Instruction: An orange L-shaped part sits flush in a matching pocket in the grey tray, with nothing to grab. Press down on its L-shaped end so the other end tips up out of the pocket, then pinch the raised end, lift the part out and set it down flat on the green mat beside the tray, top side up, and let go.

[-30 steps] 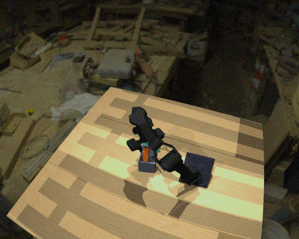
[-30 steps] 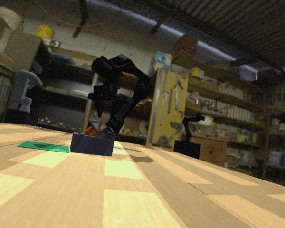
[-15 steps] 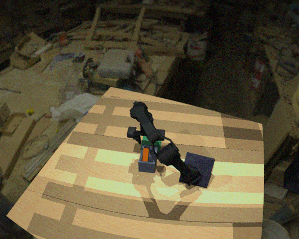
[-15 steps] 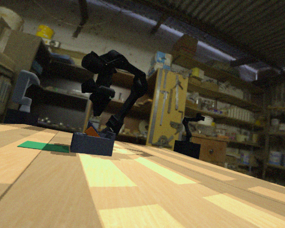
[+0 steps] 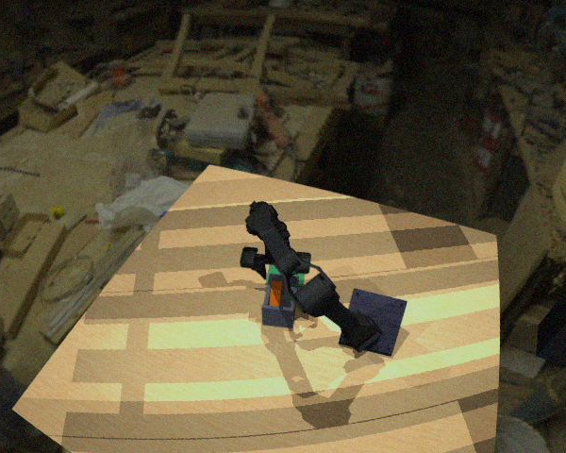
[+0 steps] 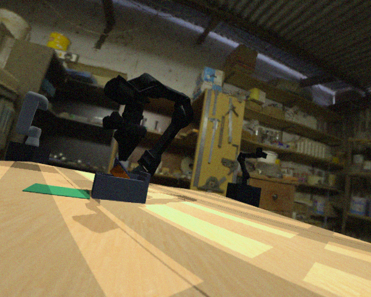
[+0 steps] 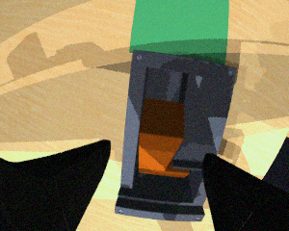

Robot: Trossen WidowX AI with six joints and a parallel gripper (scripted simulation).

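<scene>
Now: gripper tip 30 mm past the orange L-shaped part, 30 mm to the right of it and 70 mm above it. Also, from my gripper tip: green mat (40 mm ahead, 140 mm to the right, 130 mm below).
</scene>
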